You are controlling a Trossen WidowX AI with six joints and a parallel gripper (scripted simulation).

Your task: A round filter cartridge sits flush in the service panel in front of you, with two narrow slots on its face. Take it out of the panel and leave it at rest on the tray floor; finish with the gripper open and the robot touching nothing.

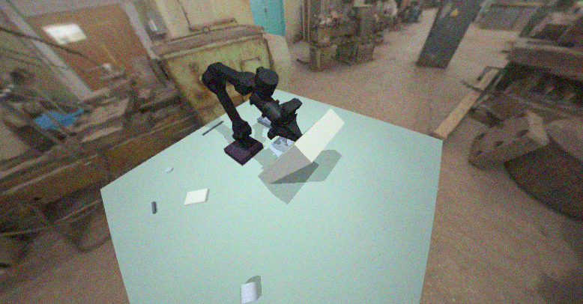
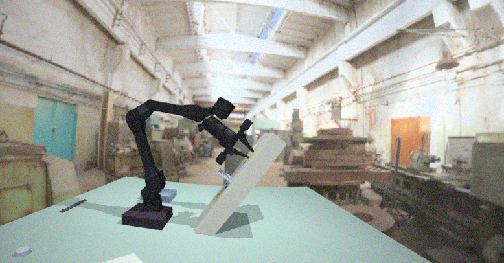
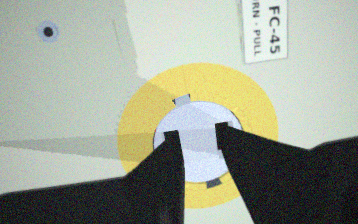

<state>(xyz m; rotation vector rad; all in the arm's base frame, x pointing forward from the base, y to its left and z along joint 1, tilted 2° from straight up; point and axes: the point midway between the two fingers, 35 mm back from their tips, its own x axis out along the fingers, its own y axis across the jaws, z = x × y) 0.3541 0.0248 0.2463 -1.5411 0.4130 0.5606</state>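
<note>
The round filter cartridge lies 10 mm ahead of my gripper tip and 10 mm below it. From my gripper tip the other things lie so: white card (310 mm behind, 360 mm to the right, 270 mm below).
</note>
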